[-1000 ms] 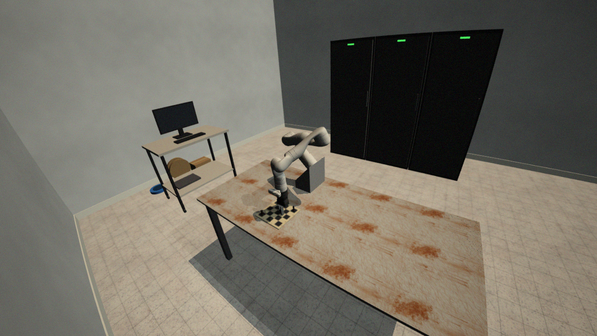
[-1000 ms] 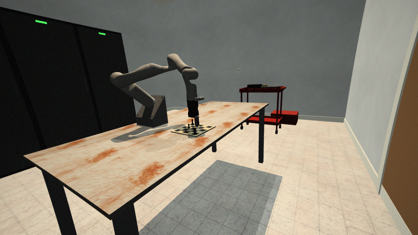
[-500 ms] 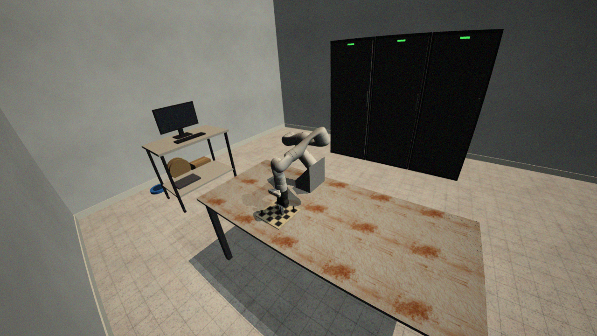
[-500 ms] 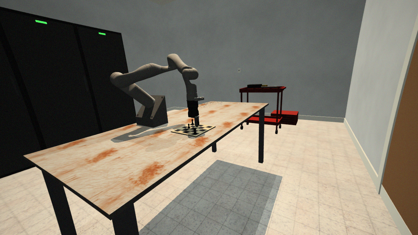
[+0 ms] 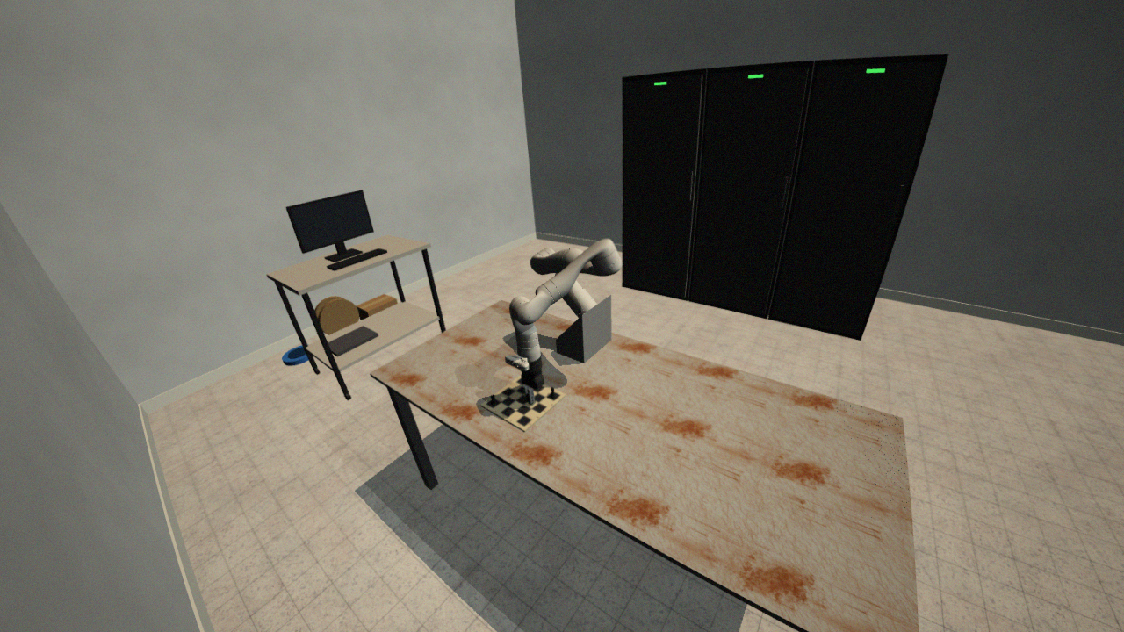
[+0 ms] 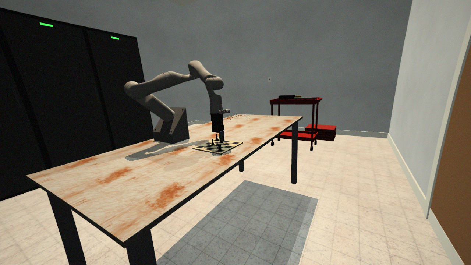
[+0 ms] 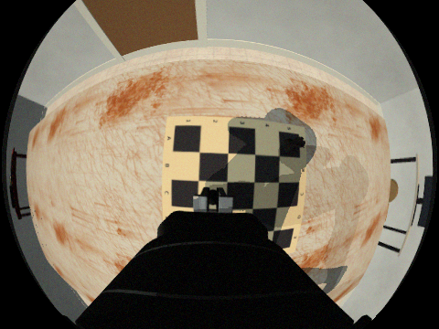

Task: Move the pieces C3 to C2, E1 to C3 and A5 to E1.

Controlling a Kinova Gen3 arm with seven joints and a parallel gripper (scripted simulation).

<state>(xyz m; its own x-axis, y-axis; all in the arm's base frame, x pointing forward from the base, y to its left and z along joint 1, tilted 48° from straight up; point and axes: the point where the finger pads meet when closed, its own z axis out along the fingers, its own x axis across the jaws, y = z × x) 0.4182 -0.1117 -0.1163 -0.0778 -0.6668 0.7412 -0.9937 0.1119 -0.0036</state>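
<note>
Right now the chessboard is 40 mm to the right of my hand and 30 mm below it. Round my hand: black piece (120 mm to the right, 60 mm ahead, 10 mm below).
</note>
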